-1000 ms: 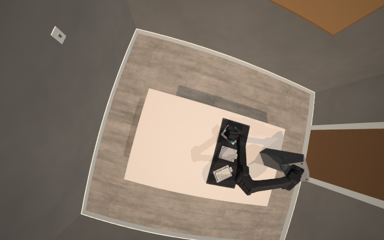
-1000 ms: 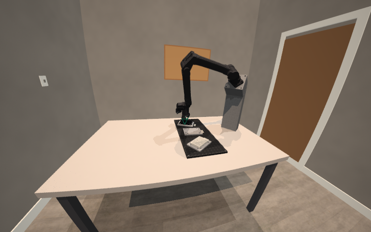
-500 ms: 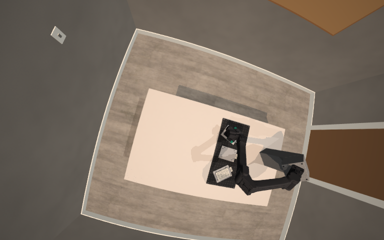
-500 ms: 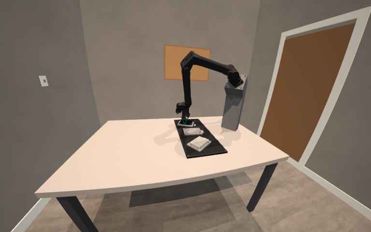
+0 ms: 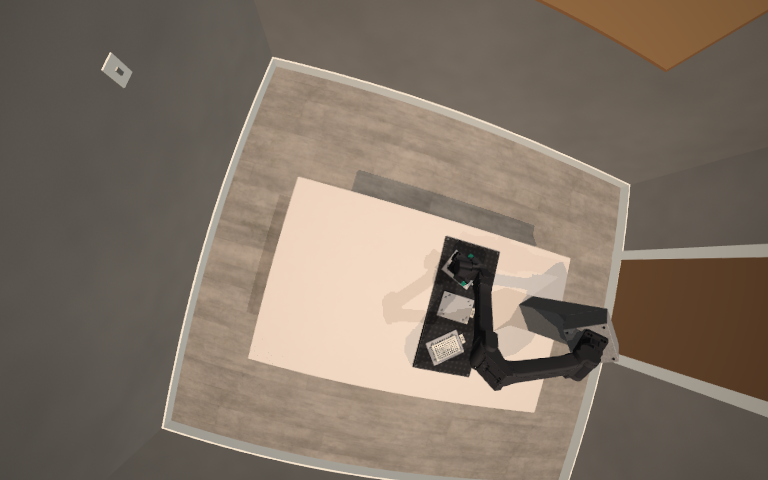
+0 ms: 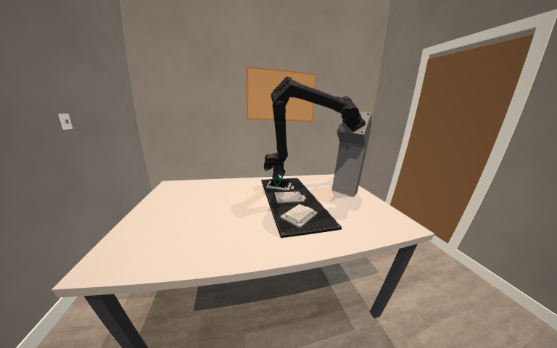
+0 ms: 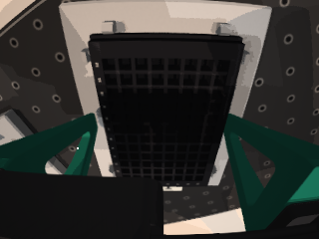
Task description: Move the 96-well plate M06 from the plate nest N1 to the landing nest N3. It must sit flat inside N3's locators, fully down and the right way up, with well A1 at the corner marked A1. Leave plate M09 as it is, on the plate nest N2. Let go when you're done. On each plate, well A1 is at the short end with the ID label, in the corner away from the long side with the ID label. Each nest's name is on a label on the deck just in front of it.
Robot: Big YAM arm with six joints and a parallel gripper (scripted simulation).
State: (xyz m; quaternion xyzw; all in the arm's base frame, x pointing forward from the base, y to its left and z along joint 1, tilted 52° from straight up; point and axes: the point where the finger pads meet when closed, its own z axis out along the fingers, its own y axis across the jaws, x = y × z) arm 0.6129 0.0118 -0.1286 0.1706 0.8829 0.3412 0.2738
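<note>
Now: hand 10 mm past the black 96-well plate and 10 mm above it. Also, from my hand: white 96-well plate 120 mm behind, 360 mm to the left, 10 mm below.
</note>
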